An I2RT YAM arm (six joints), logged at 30 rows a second.
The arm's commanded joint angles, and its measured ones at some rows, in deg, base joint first. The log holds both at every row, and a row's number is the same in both.
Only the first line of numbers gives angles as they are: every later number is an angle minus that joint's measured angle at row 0.
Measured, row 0: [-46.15 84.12 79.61 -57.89 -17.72 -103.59]
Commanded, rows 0 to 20: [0.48 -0.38 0.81 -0.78 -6.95 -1.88]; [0.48 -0.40 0.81 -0.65 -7.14 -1.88]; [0.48 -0.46 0.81 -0.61 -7.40 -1.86]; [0.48 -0.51 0.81 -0.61 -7.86 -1.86]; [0.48 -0.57 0.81 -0.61 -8.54 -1.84]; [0.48 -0.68 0.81 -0.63 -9.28 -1.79]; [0.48 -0.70 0.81 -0.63 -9.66 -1.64]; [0.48 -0.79 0.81 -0.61 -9.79 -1.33]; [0.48 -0.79 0.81 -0.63 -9.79 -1.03]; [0.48 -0.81 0.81 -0.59 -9.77 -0.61]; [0.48 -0.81 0.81 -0.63 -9.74 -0.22]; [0.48 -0.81 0.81 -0.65 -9.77 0.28]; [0.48 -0.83 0.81 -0.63 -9.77 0.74]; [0.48 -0.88 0.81 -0.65 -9.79 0.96]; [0.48 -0.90 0.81 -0.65 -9.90 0.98]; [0.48 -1.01 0.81 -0.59 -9.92 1.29]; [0.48 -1.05 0.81 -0.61 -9.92 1.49]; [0.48 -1.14 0.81 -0.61 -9.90 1.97]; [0.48 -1.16 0.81 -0.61 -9.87 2.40]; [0.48 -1.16 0.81 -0.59 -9.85 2.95]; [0.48 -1.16 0.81 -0.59 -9.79 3.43]
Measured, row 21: [0.15 0.00 0.00 -0.68 -7.43 0.79]
